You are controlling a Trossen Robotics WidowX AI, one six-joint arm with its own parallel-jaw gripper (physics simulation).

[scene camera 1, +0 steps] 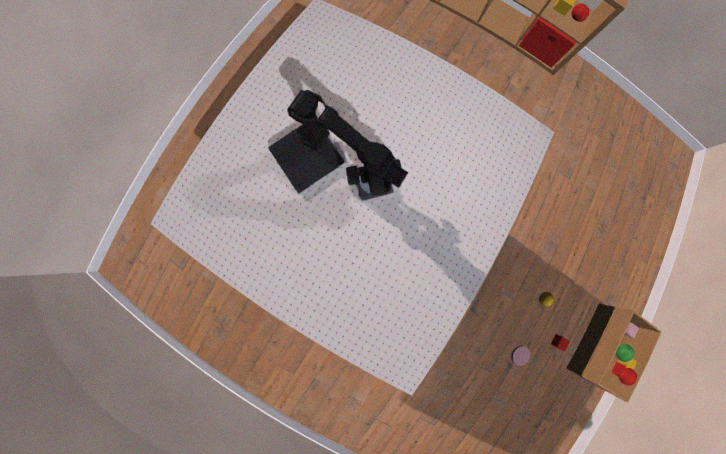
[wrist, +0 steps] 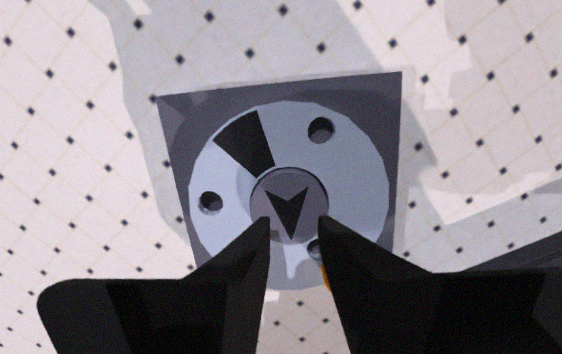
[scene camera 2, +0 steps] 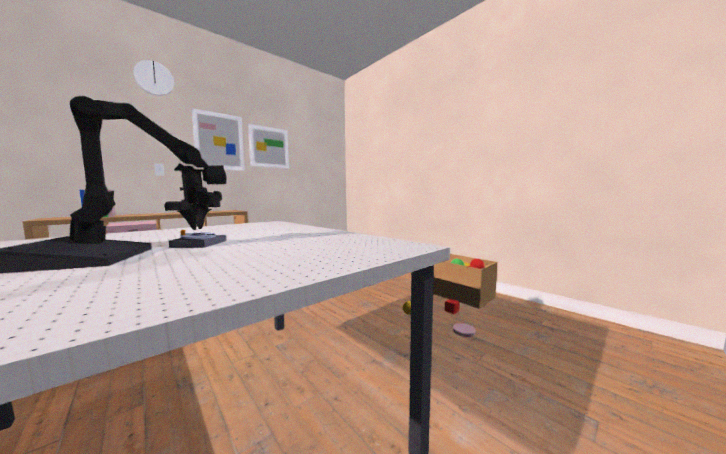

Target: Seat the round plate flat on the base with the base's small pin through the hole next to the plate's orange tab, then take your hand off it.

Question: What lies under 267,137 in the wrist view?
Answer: A pale blue round plate.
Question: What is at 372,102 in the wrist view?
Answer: A dark square base.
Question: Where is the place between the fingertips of my gripper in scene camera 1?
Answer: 373,177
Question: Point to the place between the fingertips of my gripper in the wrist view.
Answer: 294,225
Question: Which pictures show my gripper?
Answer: Scene camera 1, the wrist view and scene camera 2: all of them.
